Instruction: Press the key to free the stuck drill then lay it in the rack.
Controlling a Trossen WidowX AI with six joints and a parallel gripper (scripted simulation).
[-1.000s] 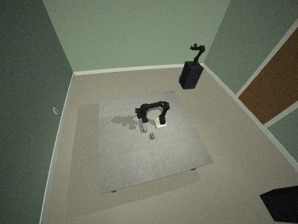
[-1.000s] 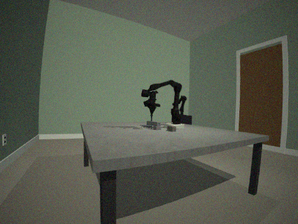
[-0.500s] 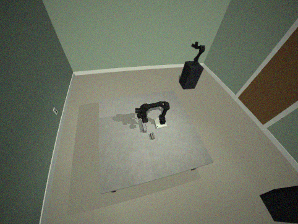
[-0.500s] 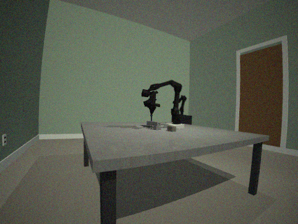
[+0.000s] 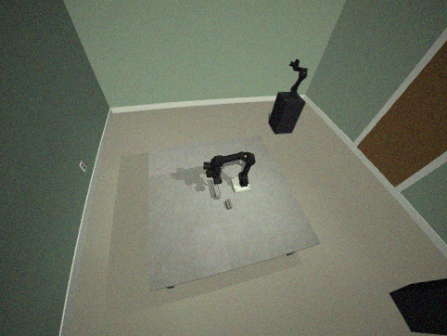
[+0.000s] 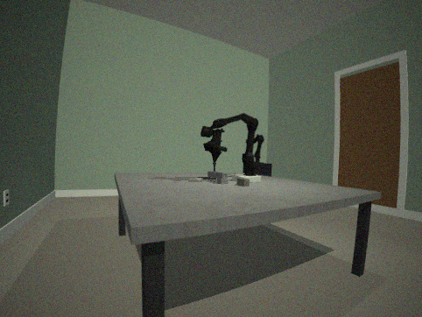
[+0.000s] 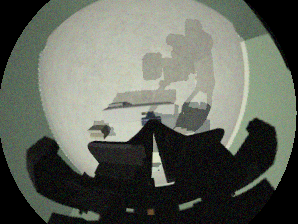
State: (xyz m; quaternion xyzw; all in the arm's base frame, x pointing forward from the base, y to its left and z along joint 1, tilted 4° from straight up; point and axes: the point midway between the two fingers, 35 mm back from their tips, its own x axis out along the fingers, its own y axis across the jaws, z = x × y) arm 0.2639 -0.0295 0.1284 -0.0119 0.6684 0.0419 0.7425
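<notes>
Right now my gripper tip is 1 cm past the drill, 6 cm to the right of it and 8 cm above it. The rest, counted from my gripper tip: grey block: 10 cm behind, 20 cm to the left, 10 cm below; grey fixture block: 1 cm behind, 4 cm to the left, 9 cm below.
</notes>
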